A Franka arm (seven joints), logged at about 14 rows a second.
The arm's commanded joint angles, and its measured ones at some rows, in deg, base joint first. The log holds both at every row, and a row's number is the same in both.
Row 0, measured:
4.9 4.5 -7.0 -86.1 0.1 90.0 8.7
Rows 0 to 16, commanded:
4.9 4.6 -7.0 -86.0 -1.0 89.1 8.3
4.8 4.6 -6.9 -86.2 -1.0 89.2 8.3
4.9 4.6 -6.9 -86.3 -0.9 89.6 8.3
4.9 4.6 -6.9 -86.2 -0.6 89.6 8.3
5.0 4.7 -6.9 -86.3 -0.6 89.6 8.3
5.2 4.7 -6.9 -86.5 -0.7 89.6 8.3
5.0 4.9 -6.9 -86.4 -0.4 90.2 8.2
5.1 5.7 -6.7 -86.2 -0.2 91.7 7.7
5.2 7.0 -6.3 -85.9 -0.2 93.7 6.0
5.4 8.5 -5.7 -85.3 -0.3 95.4 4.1
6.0 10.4 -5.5 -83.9 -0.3 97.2 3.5
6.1 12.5 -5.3 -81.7 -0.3 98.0 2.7
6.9 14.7 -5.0 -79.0 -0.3 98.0 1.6
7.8 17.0 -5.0 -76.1 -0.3 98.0 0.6
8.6 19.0 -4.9 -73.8 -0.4 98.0 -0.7
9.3 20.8 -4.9 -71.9 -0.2 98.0 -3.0
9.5 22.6 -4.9 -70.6 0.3 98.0 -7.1
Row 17, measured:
8.7 17.3 -4.6 -77.5 0.1 99.1 -0.8
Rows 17 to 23, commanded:
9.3 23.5 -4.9 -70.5 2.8 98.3 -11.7
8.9 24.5 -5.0 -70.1 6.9 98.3 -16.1
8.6 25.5 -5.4 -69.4 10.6 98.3 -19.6
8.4 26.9 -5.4 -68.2 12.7 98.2 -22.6
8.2 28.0 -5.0 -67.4 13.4 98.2 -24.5
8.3 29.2 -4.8 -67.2 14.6 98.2 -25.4
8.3 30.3 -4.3 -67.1 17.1 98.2 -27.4
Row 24, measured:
8.5 26.6 -5.0 -70.9 13.1 99.1 -23.0
